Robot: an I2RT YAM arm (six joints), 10 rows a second.
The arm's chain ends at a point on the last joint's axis. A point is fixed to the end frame.
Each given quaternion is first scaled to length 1.
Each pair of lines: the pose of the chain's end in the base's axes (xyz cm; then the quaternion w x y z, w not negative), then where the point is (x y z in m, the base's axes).
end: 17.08 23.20 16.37 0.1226 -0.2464 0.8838 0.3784
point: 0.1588 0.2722 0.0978
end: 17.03 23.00 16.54 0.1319 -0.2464 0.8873 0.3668
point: 0.1602 0.2691 0.0985
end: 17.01 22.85 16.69 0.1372 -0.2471 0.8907 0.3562
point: 0.1612 0.2664 0.0991
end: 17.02 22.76 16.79 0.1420 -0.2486 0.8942 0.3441
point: 0.1625 0.2640 0.0992
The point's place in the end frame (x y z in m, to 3 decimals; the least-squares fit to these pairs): 0.023 -0.010 0.074
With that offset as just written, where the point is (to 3 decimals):
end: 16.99 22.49 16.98 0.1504 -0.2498 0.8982 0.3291
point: 0.164 0.260 0.100
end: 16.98 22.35 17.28 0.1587 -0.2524 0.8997 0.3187
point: 0.166 0.257 0.102
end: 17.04 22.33 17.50 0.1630 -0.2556 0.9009 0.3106
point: 0.167 0.256 0.104
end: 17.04 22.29 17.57 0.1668 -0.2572 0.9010 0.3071
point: 0.168 0.255 0.105
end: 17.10 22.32 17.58 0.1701 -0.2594 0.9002 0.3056
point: 0.169 0.255 0.105
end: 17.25 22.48 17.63 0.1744 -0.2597 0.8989 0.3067
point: 0.171 0.257 0.105
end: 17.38 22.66 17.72 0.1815 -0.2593 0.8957 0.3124
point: 0.173 0.260 0.107
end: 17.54 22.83 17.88 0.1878 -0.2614 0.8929 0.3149
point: 0.176 0.263 0.109
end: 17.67 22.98 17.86 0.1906 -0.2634 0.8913 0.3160
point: 0.177 0.264 0.108
